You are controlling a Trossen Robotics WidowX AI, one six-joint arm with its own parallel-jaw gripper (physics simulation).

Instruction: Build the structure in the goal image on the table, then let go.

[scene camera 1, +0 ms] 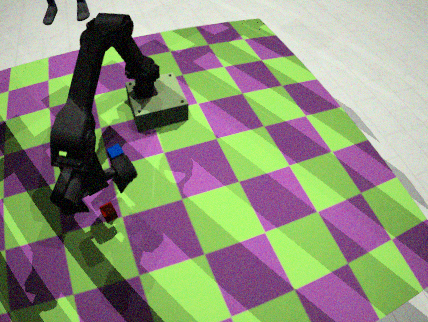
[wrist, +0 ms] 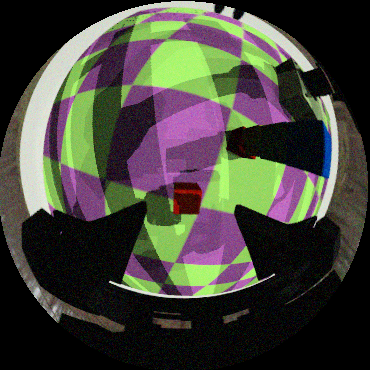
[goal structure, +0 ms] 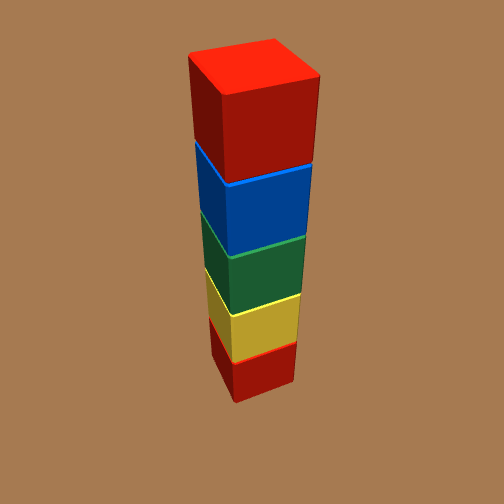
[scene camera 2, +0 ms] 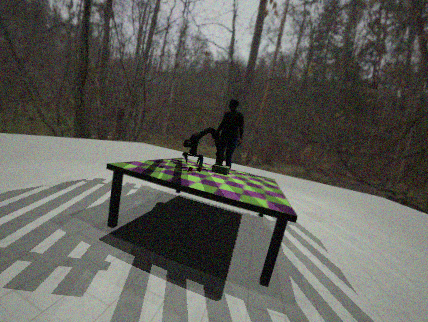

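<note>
A loose red cube sits on the checkered table. My gripper is open and empty, pointing down above the loose red cube, which shows between the fingertips in the wrist view. A stack stands beside the gripper, with a blue block on top and a red block at the bottom. Its middle is too dark in the wrist view to tell colours. In scene camera 1 one finger hides its lower part. In scene camera 2 the blocks are too small and dark to tell apart.
The arm's grey base box stands behind the stack. The stack is close to the outside of one finger. The green and purple table carries broad shadows. A person stands behind the table.
</note>
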